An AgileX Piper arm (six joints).
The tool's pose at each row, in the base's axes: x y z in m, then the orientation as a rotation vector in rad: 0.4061, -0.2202, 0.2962, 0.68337, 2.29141, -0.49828; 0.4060, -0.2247, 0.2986, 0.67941, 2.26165, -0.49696; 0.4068, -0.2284, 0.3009, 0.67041, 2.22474, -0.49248; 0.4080, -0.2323, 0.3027, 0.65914, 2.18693, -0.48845; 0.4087, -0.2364, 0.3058, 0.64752, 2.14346, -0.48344; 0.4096, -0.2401, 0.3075, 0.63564, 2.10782, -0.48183; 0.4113, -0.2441, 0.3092, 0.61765, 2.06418, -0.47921; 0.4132, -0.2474, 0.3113, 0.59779, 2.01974, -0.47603; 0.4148, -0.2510, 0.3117, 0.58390, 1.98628, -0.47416; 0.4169, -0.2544, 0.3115, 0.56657, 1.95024, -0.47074; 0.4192, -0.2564, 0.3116, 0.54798, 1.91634, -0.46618; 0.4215, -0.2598, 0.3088, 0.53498, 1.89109, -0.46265
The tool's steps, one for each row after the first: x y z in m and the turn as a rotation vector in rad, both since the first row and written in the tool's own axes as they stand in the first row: -0.0031, -0.0040, 0.0006, -0.00355, -0.02840, 0.00810; -0.0065, -0.0068, 0.0013, -0.01128, -0.06485, 0.01638; -0.0098, -0.0094, 0.0027, -0.01939, -0.10295, 0.02337; -0.0138, -0.0127, 0.0031, -0.02850, -0.14627, 0.03237; -0.0168, -0.0154, 0.0042, -0.03482, -0.18279, 0.03742; -0.0204, -0.0178, 0.0060, -0.04411, -0.22867, 0.04142; -0.0241, -0.0196, 0.0072, -0.05439, -0.27591, 0.04449; -0.0266, -0.0216, 0.0096, -0.06132, -0.31117, 0.04727; -0.0289, -0.0230, 0.0126, -0.07062, -0.34987, 0.04898; -0.0311, -0.0232, 0.0147, -0.08118, -0.38698, 0.04931; -0.0317, -0.0240, 0.0195, -0.08885, -0.41433, 0.05011
